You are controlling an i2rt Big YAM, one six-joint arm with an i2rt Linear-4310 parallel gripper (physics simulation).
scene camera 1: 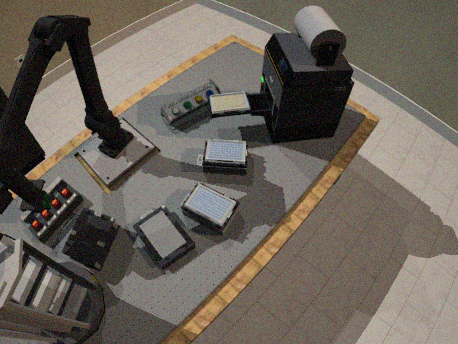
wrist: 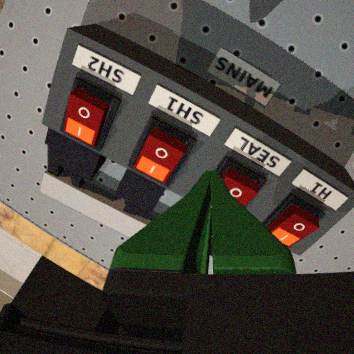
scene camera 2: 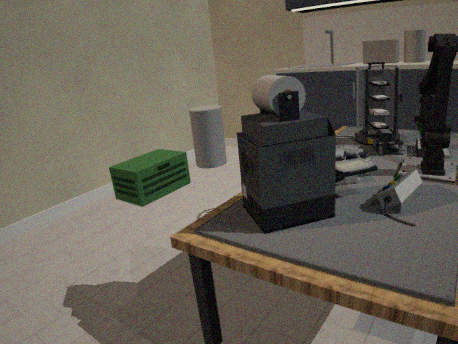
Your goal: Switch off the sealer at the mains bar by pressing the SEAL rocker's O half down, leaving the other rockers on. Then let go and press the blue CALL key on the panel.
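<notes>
The mains bar has a row of red rockers. In the wrist view, the SH2, SH1 and H1 rockers show lit orange I halves. The SEAL rocker shows its O half; the fingers hide its I half there, but in scene camera 1 the SEAL rocker glows orange. My gripper is shut and empty, its green tips over the bar between SH1 and SEAL. Whether they touch it cannot be told. The panel has a blue CALL key at its right end.
The arm's base plate stands between bar and panel. A black machine with a white roll stands beyond the panel. A dark tray lies beside the bar, a rounded rack at lower left, and several plate holders across the table.
</notes>
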